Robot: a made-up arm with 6 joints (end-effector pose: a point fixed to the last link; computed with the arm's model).
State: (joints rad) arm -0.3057 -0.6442 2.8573 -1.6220 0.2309 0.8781
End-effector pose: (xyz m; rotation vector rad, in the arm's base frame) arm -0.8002 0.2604 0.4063 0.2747 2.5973 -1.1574
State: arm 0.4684 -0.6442 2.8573 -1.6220 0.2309 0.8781
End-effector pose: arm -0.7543 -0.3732 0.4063 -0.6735 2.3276 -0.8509
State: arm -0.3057 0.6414 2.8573 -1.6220 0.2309 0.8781
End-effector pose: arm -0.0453 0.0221 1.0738 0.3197 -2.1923 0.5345
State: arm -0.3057 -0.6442 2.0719 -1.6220 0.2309 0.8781
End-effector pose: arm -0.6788 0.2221 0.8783 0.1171 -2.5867 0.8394
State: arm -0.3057 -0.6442 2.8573 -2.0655 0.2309 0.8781
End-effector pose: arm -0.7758 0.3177 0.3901 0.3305 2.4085 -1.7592
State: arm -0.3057 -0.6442 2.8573 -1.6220 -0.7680 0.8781
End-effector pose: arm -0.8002 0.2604 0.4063 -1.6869 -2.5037 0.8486
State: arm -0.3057 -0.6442 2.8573 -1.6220 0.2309 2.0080
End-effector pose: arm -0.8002 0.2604 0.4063 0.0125 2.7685 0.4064
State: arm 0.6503 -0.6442 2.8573 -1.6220 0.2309 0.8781
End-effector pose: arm -0.6743 -0.5035 0.4063 -0.8700 2.2258 -0.7679
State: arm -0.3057 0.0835 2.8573 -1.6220 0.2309 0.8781
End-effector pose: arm -0.4734 0.1573 0.9167 0.0901 -2.6299 0.8766
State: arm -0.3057 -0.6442 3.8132 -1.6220 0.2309 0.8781
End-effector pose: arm -0.4806 0.1595 -0.0763 0.5738 1.6238 -1.0460
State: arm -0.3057 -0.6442 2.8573 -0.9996 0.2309 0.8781
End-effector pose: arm -0.8186 0.1754 0.3848 0.1842 2.6532 -0.3090
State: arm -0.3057 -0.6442 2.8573 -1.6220 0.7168 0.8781
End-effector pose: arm -0.8002 0.2604 0.4063 -0.3793 2.4278 -1.2013
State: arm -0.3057 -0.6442 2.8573 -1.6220 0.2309 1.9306
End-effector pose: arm -0.8002 0.2604 0.4063 0.0313 2.7826 0.2990
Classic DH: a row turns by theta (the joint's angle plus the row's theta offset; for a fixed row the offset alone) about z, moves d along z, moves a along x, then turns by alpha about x. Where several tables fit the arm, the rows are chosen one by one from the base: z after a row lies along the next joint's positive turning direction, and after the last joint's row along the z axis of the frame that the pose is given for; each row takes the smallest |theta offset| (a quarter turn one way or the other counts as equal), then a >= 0, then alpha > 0; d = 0 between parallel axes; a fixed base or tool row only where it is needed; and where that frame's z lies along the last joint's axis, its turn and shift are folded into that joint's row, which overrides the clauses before.
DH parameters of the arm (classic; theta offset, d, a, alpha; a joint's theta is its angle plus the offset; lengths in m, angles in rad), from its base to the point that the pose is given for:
joint 1: 0 0.2115 0 -1.5708
joint 2: -1.5708 0 0.3465 3.1416
joint 3: 0 0 0 -1.5708
joint 4: 0 -0.6218 0 1.5708
joint 5: 0 0.1463 0 -1.5708
joint 6: 1.5708 0 0 1.5708
tool (fixed): -1.5708 0 0 0

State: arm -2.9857 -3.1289 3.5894 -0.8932 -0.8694 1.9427
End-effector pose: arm -0.6144 -0.0037 0.0238 -0.3802 1.3446 -1.9360
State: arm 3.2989 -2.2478 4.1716 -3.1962 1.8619 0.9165
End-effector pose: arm -0.3177 -0.1983 0.0868 -0.9137 1.2729 0.7418
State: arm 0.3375 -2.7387 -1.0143 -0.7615 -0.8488 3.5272
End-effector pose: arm -0.0888 -0.1434 0.5227 -2.4442 -1.2817 -1.4225
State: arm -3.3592 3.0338 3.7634 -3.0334 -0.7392 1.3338
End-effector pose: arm -0.5307 -0.0316 0.2697 -1.1547 -1.2279 -1.3612
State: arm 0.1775 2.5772 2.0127 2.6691 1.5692 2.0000
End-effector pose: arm 0.7116 0.2600 -0.3577 0.9370 2.1390 -0.8918
